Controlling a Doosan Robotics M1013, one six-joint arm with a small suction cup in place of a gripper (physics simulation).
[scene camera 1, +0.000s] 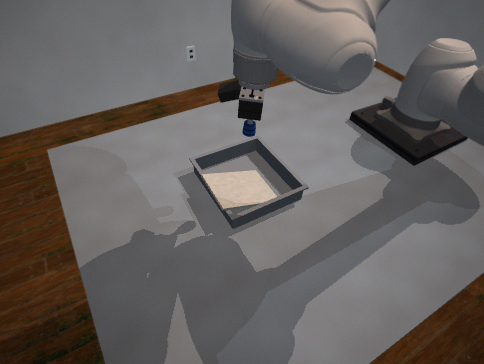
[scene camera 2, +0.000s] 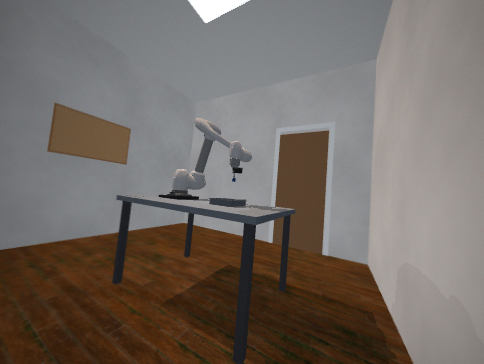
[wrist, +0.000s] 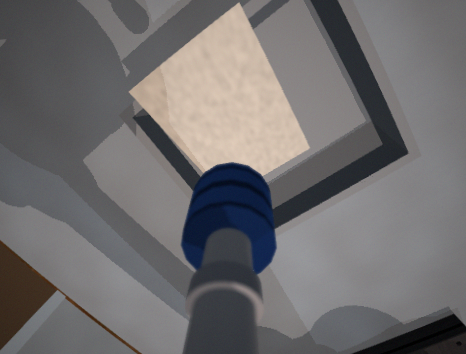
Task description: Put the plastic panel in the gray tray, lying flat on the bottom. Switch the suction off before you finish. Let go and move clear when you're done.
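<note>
The pale beige plastic panel (scene camera 1: 240, 187) (wrist: 230, 95) is inside the gray tray (scene camera 1: 265, 210) (scene camera 2: 227, 202) (wrist: 352, 70) but tilted. In scene camera 1 its left edge is raised on the tray's left wall and its right side slopes down inside. In the wrist view its upper-left edge overlaps that wall. A strip of tray bottom shows beside its lower side. The panel does not show in scene camera 2. My blue suction cup (scene camera 1: 249, 131) (scene camera 2: 233, 179) (wrist: 230, 187) hangs above the tray, apart from the panel, with nothing on it: open.
The tray stands on the gray table (scene camera 1: 125, 200) (scene camera 2: 200, 207). The robot's black base plate (scene camera 1: 415, 145) (scene camera 2: 178, 197) is behind and to the right of the tray in scene camera 1. Arm shadows cross the table. A brown door (scene camera 2: 302, 185) is beyond the table.
</note>
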